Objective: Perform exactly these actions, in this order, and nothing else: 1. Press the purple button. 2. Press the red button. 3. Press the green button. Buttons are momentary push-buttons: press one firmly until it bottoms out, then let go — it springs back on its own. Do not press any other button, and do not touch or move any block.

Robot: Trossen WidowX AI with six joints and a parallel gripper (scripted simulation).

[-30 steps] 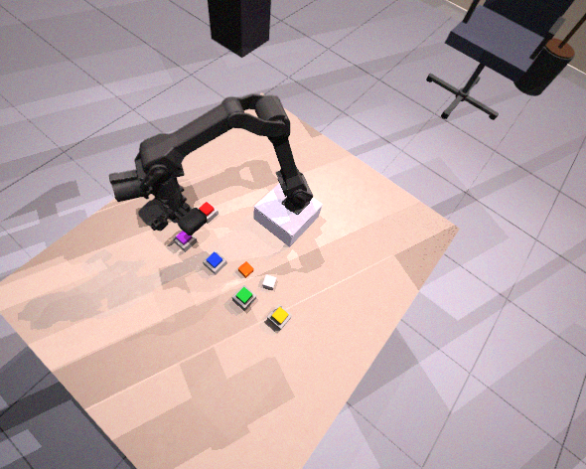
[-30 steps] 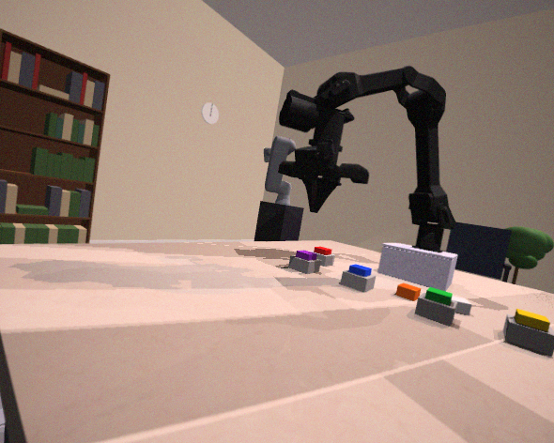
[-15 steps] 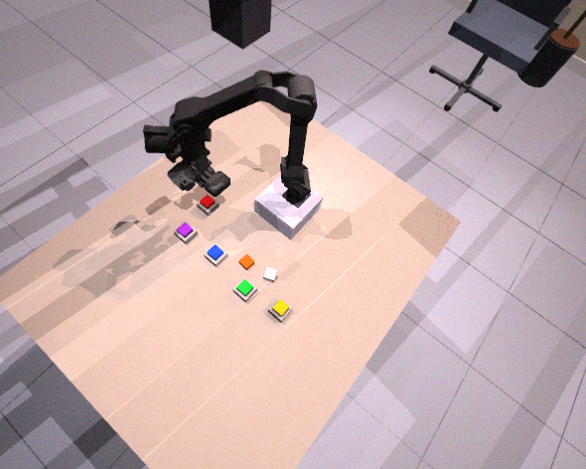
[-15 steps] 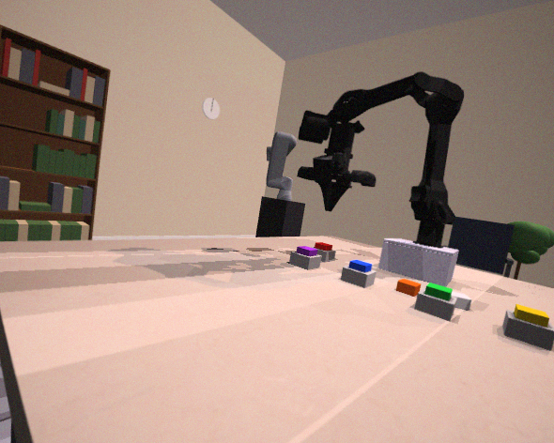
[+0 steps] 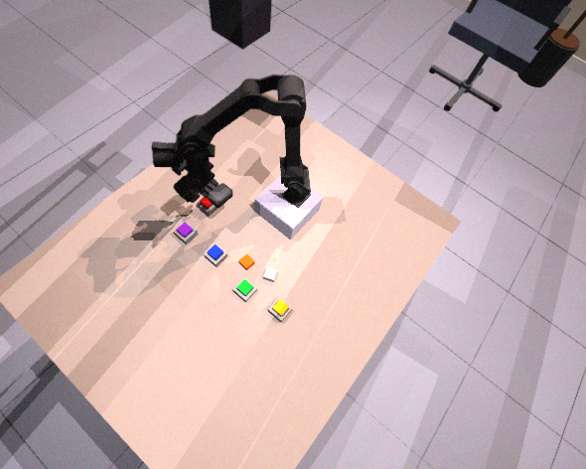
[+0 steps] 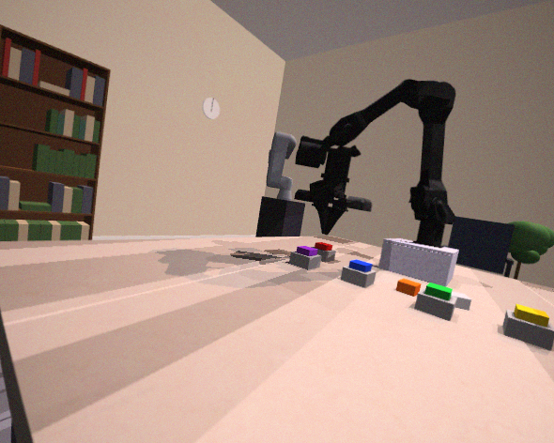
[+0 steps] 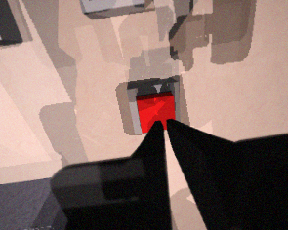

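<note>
Now: gripper tip 30 mm above the red button. Also, from my gripper tip: purple button: 110 mm ahead, 20 mm to the left, 30 mm below; then orange block: 60 mm ahead, 220 mm to the left, 50 mm below; then blue button: 100 mm ahead, 140 mm to the left, 30 mm below.
</note>
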